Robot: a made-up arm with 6 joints.
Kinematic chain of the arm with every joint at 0, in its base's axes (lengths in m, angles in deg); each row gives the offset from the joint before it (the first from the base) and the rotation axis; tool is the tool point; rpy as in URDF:
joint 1: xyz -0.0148 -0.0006 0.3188 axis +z
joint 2: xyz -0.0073 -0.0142 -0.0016 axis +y
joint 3: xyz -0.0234 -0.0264 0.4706 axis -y
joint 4: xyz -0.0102 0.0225 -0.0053 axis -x
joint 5: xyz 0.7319 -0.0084 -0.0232 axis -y
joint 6: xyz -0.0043 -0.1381 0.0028 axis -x
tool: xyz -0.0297 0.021 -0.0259 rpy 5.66 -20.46 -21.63
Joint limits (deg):
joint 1: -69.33..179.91
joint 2: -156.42..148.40
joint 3: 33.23..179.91
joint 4: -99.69..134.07
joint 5: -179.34..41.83
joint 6: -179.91..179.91
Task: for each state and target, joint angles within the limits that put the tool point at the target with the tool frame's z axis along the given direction. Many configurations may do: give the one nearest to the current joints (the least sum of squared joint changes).
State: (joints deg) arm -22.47 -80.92 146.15 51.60 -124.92 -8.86
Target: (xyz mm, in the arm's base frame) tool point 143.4 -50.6 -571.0 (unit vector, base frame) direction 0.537 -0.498 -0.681
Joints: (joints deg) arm -2.56 -132.54 170.87 72.47 -137.51 -16.50
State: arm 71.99 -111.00 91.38 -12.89 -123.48 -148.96
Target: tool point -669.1 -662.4 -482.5 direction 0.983 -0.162 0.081
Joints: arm 35.35 -111.99 122.66 -11.47 -117.95 -143.68
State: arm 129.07 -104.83 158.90 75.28 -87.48 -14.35
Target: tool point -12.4 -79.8 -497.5 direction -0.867 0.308 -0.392
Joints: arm 107.13 -112.04 179.91 106.51 -68.97 -38.97
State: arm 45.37 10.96 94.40 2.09 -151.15 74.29
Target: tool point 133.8 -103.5 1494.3 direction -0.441 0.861 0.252
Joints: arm 35.11 21.73 112.22 23.56 -134.61 87.90
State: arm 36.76 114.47 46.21 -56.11 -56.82 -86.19
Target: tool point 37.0 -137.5 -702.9 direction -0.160 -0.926 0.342
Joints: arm -1.20 140.44 33.23 -27.86 -47.07 -95.61
